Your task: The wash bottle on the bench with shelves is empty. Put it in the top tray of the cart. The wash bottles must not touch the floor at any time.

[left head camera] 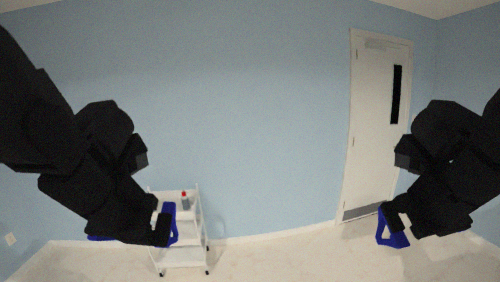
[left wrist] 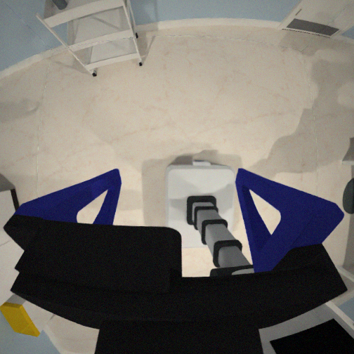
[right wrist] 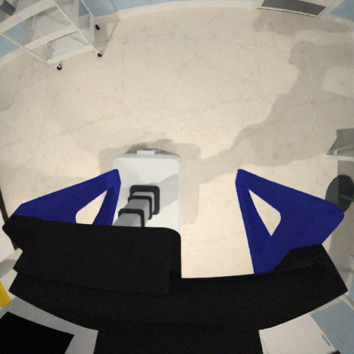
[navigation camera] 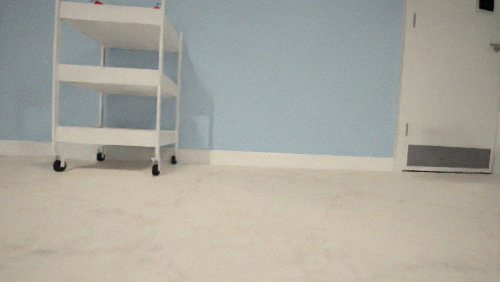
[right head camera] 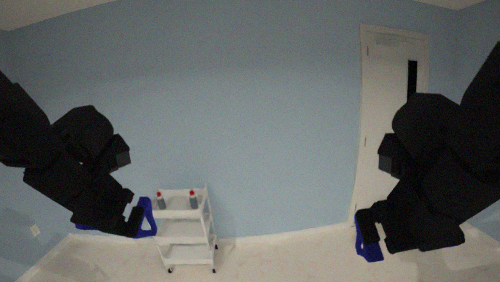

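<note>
A white three-tier cart stands against the blue wall. Two upright wash bottles with red caps show on its top tray in the right head view, one on the left and one on the right. The left one is hidden in the left head view. The bench with shelves and the wash bottle on it cannot be made out. My left gripper is open and empty, overlapping the cart in the left head view. My right gripper is open and empty.
A closed door is in the wall right of the cart. A dark round stool base stands at the right edge of both wrist views. A yellow object shows at the lower left of the left wrist view.
</note>
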